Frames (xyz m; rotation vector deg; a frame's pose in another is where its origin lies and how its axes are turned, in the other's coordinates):
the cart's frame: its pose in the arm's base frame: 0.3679 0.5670 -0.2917 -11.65 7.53 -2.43
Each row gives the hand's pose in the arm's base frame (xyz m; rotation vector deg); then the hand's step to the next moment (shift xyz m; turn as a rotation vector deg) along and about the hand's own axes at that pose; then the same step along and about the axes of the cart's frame.
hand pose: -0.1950 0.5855 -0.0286 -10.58 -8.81 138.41
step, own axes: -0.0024 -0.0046 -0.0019 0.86 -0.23 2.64
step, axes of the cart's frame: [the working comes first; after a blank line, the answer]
step, axes of the arm's base frame: 0.0051 0.0020 -0.0009 -0.95 0.58 2.55

0.0050 0.0023 0.0002 -1.30 0.02 2.47
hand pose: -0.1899 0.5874 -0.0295 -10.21 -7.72 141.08
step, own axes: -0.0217 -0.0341 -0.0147 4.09 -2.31 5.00
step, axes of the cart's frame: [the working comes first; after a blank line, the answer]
step, axes of the arm's base frame: 0.0400 0.0138 -0.0076 -2.57 4.09 4.87

0.0398 0.0162 0.0007 -3.38 2.94 5.19
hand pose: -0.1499 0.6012 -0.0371 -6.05 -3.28 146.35
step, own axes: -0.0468 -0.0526 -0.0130 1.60 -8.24 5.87
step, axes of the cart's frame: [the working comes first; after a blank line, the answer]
step, axes of the arm's base frame: 0.0689 0.0182 -0.0066 2.68 7.64 6.27

0.0681 0.0211 0.0064 1.44 6.28 7.97
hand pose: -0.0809 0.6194 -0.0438 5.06 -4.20 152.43
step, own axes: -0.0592 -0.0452 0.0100 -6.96 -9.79 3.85
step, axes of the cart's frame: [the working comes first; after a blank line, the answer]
step, axes of the arm's base frame: 0.0738 0.0122 0.0072 10.88 5.23 3.67

0.0715 0.0126 0.0193 10.02 4.68 6.06
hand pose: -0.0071 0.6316 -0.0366 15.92 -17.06 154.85
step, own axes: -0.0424 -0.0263 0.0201 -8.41 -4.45 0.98
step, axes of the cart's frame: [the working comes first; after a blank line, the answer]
step, axes of the arm's base frame: 0.0520 0.0028 0.0136 9.54 0.62 -0.31

0.0496 0.0015 0.0208 9.45 0.94 1.11
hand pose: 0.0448 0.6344 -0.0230 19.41 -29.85 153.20
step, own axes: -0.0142 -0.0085 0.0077 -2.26 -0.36 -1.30
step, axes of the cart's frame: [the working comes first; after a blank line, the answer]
step, axes of the arm's base frame: 0.0175 -0.0006 0.0052 1.97 0.08 -1.75

0.0167 -0.0011 0.0073 2.16 0.49 -1.42
